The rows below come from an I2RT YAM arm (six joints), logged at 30 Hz.
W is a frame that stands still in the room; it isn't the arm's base.
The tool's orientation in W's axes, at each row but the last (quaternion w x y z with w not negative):
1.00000, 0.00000, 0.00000, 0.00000
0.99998, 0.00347, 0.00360, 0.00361
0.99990, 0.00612, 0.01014, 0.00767
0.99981, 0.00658, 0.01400, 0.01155
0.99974, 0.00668, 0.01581, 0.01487
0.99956, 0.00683, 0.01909, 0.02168
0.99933, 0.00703, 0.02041, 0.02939
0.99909, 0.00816, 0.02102, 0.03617
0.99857, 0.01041, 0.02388, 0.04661
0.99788, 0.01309, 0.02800, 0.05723
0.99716, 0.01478, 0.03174, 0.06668
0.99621, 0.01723, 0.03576, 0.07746
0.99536, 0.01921, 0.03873, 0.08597
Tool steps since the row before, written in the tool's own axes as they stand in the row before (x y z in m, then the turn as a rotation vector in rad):
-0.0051, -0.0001, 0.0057, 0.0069, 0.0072, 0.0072
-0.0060, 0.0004, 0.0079, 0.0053, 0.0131, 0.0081
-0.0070, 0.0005, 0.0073, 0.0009, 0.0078, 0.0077
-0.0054, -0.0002, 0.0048, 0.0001, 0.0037, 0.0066
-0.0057, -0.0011, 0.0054, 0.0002, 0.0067, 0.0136
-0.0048, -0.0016, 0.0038, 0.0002, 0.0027, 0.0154
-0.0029, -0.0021, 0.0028, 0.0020, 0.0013, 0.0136
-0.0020, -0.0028, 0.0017, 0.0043, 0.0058, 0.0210
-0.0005, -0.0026, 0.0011, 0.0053, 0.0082, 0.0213
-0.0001, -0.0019, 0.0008, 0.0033, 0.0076, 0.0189
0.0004, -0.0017, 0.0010, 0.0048, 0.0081, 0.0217
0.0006, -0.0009, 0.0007, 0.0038, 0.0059, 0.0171
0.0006, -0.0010, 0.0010, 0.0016, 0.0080, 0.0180
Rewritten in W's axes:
-0.0051, -0.0001, 0.0057, 0.0069, 0.0072, 0.0072
-0.0059, 0.0003, 0.0079, 0.0053, 0.0131, 0.0082
-0.0069, 0.0003, 0.0074, 0.0009, 0.0077, 0.0078
-0.0053, -0.0004, 0.0049, 0.0002, 0.0036, 0.0066
-0.0055, -0.0013, 0.0056, 0.0004, 0.0065, 0.0137
-0.0046, -0.0019, 0.0040, 0.0007, 0.0025, 0.0154
-0.0027, -0.0023, 0.0029, 0.0025, 0.0012, 0.0135
-0.0017, -0.0030, 0.0017, 0.0048, 0.0058, 0.0209
-0.0002, -0.0027, 0.0011, 0.0055, 0.0083, 0.0212
0.0002, -0.0019, 0.0007, 0.0035, 0.0075, 0.0189
0.0007, -0.0017, 0.0009, 0.0051, 0.0081, 0.0216
0.0008, -0.0008, 0.0006, 0.0041, 0.0059, 0.0170
0.0008, -0.0009, 0.0009, 0.0017, 0.0076, 0.0182

